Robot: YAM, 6 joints.
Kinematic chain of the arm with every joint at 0, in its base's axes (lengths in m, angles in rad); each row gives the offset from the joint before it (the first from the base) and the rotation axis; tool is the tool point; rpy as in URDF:
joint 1: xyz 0 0 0.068 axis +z
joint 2: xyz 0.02 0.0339 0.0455 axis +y
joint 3: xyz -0.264 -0.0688 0 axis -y
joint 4: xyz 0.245 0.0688 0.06 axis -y
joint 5: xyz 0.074 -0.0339 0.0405 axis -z
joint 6: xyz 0.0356 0 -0.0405 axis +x
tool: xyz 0 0 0 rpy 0 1.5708 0
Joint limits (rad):
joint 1: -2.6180..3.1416
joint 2: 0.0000..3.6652
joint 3: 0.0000..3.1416
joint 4: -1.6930..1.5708
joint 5: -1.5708..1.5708
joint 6: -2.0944..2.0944
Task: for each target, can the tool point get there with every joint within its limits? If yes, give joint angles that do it. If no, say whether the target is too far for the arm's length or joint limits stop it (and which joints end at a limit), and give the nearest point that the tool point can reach.
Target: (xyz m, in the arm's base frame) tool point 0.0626 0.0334 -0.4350
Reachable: no: joint limits stop it (at a limit: joint 2) | nearest point 0.0941 0.0502 -0.3513 | short by 0.091 m
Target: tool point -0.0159 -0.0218 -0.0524
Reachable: yes | joints 0.6258 3.1333 0.3907 -0.2361 0.2358 0.2498
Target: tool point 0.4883 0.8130 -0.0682
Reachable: no: too far | nearest point 0.3265 0.5437 -0.0067 | short by 0.320 m
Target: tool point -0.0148 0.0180 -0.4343
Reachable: no: joint limits stop it (at a limit: joint 2) | nearest point -0.0484 0.0589 -0.3366 | short by 0.111 m
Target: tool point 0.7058 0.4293 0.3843
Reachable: no: too far | nearest point 0.5239 0.3187 0.3128 | short by 0.225 m
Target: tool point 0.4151 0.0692 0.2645
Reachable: yes | joints 0.2414 1.9031 1.5199 -0.3925 1.1224 -0.1314
